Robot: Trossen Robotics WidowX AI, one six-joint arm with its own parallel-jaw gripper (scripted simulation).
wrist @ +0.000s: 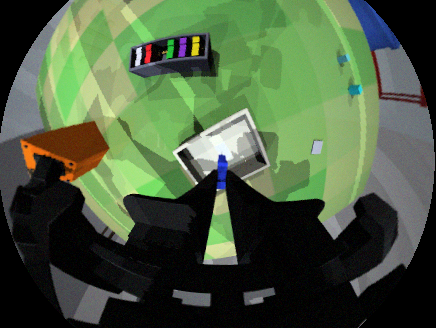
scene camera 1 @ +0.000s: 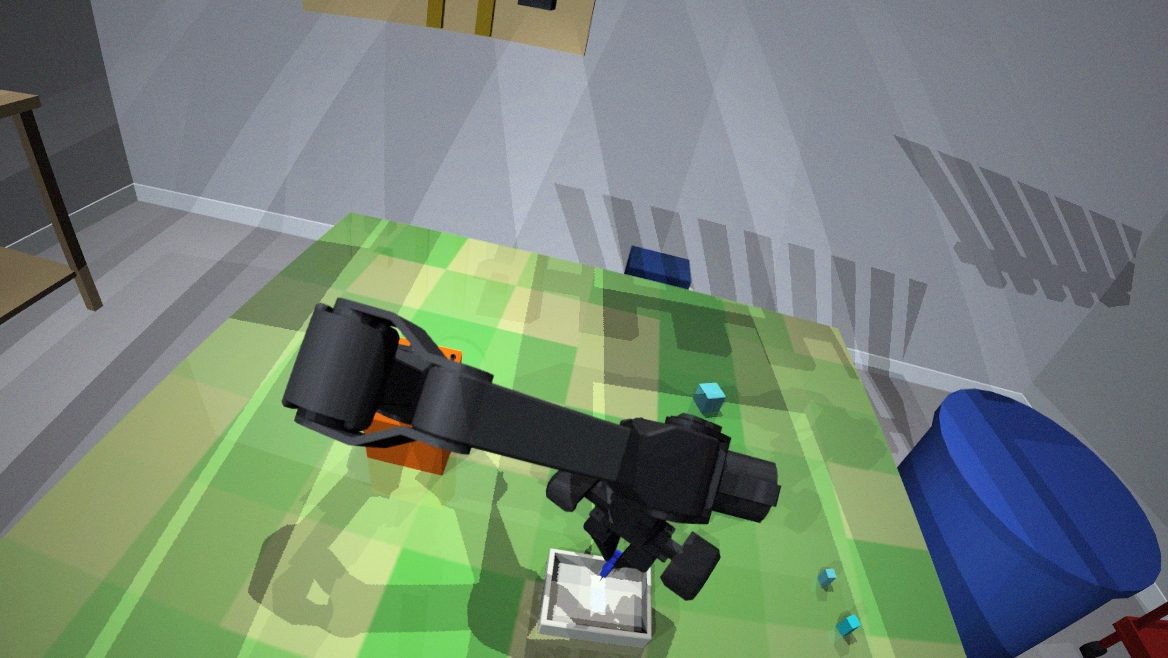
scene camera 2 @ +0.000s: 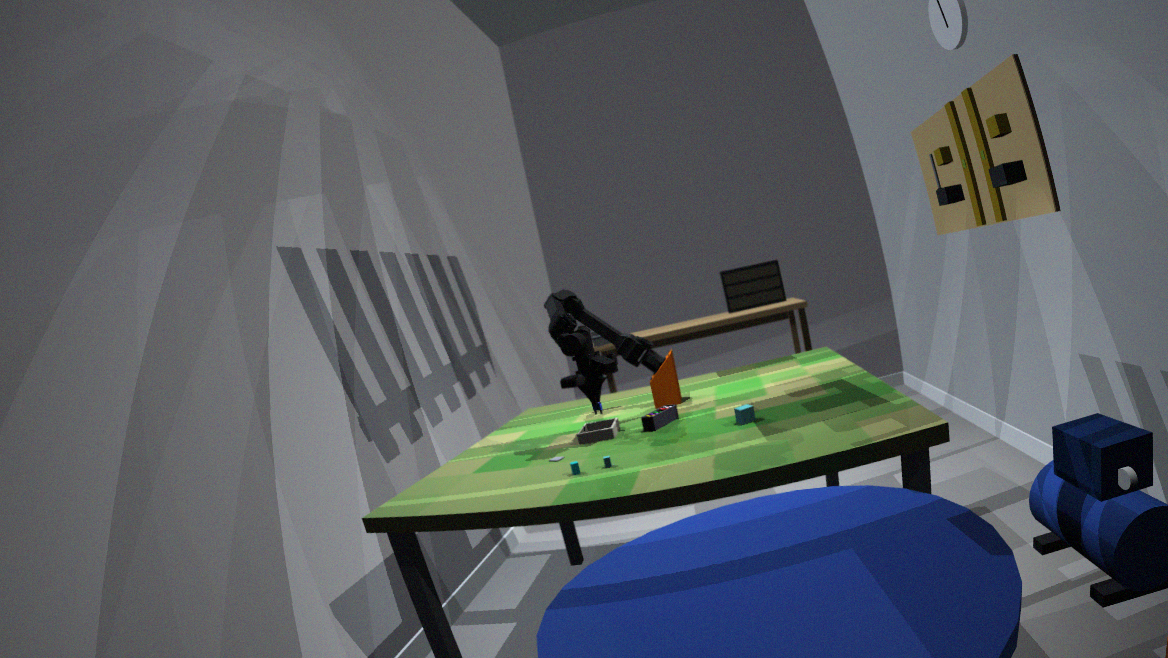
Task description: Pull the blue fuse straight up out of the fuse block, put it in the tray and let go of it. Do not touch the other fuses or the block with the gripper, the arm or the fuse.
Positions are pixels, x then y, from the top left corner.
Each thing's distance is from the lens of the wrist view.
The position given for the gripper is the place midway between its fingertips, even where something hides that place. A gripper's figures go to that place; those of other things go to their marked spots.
gripper [wrist: 221, 174]: 0.10 m
tray [wrist: 236, 137]: 0.18 m
